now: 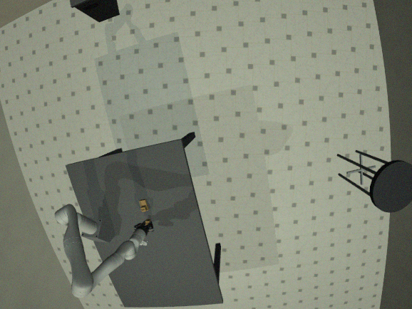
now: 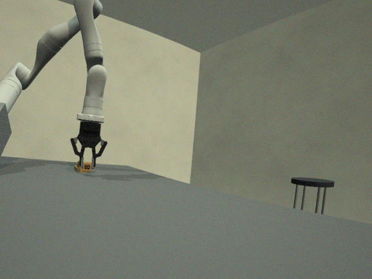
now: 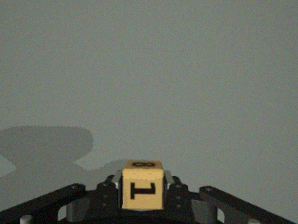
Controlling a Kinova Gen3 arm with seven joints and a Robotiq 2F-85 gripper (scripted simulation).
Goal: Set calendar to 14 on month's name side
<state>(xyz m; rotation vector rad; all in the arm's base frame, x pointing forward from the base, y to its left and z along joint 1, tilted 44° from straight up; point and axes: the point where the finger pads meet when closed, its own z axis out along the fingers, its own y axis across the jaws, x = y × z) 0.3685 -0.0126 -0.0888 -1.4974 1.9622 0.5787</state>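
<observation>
Right now the wooden tray is 120 mm to the left of my hand and 40 mm below it. Also, from my hand: number cube: 10 mm below.
</observation>
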